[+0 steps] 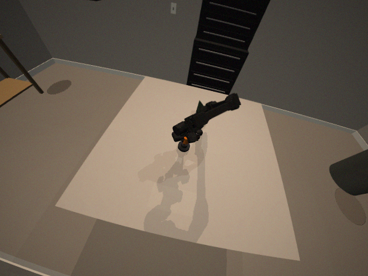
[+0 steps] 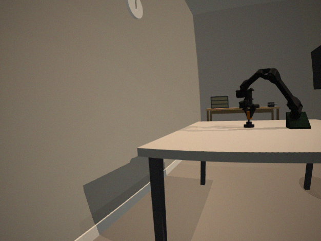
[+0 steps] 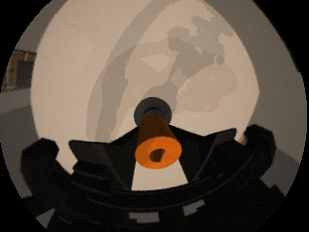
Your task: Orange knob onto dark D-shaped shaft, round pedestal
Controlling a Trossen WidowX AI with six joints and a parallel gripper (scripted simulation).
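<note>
The dark round pedestal is 4 cm below my gripper tip. Round my gripper tip: orange knob (2 cm above).
</note>
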